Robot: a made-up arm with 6 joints.
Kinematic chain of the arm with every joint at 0, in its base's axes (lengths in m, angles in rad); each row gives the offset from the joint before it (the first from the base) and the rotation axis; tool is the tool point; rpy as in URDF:
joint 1: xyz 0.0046 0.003 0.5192 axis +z
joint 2: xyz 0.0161 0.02 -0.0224 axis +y
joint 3: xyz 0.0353 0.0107 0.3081 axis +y
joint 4: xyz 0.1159 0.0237 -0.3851 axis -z
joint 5: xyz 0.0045 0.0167 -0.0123 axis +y
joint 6: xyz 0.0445 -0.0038 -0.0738 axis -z
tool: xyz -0.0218 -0.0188 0 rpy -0.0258 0.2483 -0.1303
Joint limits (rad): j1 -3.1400..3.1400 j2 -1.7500..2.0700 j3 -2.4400..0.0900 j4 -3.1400..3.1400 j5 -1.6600..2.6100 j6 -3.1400..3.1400
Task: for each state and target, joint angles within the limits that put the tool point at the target. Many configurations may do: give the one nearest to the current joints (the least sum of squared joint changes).
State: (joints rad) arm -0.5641 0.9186 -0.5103 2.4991 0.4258 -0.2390
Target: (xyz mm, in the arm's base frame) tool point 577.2 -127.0 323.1
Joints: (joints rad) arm -0.3413 0.7860 -1.2633 2.5263 0.5557 -0.2090
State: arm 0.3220 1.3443 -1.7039 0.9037 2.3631 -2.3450
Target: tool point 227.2 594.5 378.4
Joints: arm 0.9841 1.0523 -1.7974 0.9625 2.4233 -2.3647
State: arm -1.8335 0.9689 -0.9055 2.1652 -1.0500 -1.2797
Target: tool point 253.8 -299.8 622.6
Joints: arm -0.8806 0.0885 -1.0191 2.3398 -1.3486 -1.3166
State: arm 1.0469 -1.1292 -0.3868 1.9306 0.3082 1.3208
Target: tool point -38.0 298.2 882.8
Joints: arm 1.5296 -0.7983 -0.7704 1.8698 0.4569 1.3176
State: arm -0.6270 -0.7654 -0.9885 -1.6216 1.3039 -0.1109
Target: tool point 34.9 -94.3 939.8
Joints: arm -1.1296 -1.1108 -0.8529 -1.5454 1.5346 -0.0671
